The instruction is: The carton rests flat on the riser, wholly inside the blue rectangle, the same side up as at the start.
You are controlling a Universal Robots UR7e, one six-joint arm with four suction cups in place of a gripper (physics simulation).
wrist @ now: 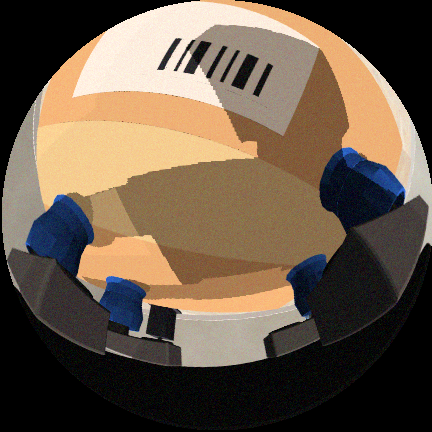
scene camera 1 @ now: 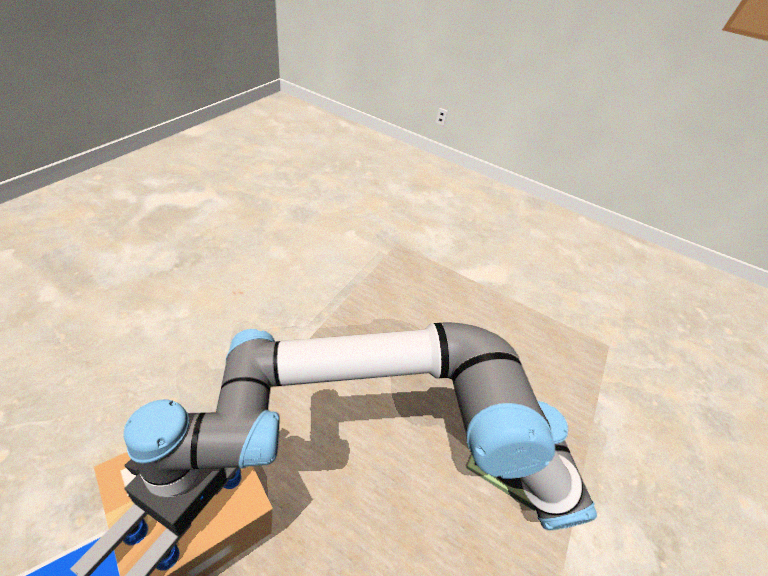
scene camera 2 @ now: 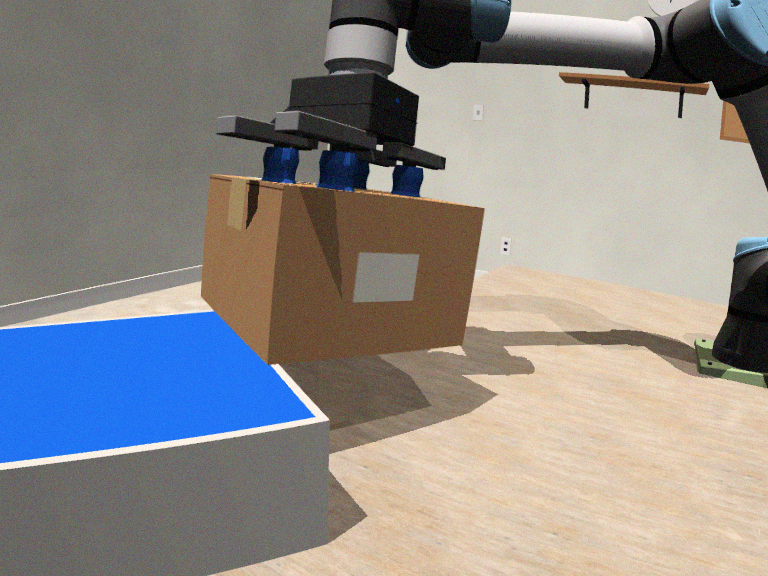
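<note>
The brown carton hangs under my gripper, whose blue suction cups sit on its taped, labelled top. The carton is top side up and looks slightly tilted in scene camera 2. It is at the right edge of the grey riser, with its lower near corner at the edge in that view. I cannot tell the gap or any overlap. The blue rectangle covers most of the riser's top. The carton hides part of the riser's edge.
The arm's green base plate stands on the floor to the right. A wall shelf hangs behind the arm. The carton and arm cast shadows on the floor right of the riser.
</note>
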